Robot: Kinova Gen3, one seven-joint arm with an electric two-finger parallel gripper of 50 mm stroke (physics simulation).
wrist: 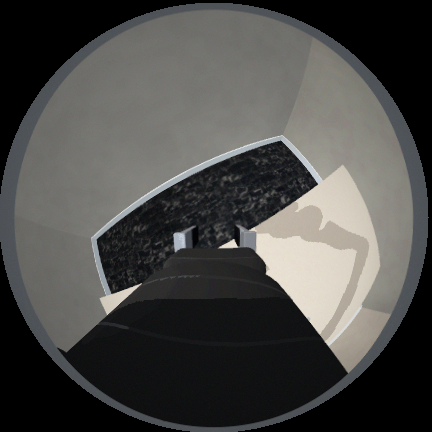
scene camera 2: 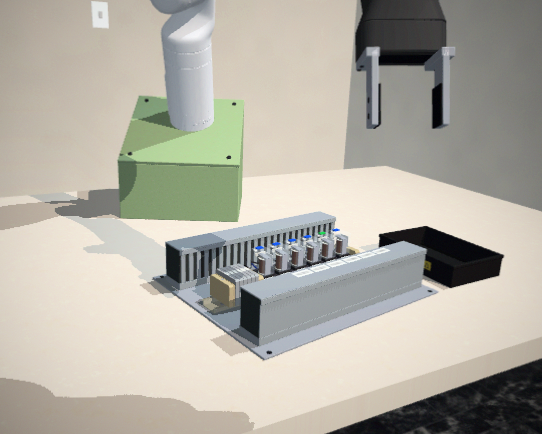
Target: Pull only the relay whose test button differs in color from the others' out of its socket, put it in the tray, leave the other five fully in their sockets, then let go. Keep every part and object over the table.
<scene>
my gripper: wrist; scene camera 2
same spot on my gripper: (scene camera 2: pixel 440 62) = (wrist: pixel 187 236)
</scene>
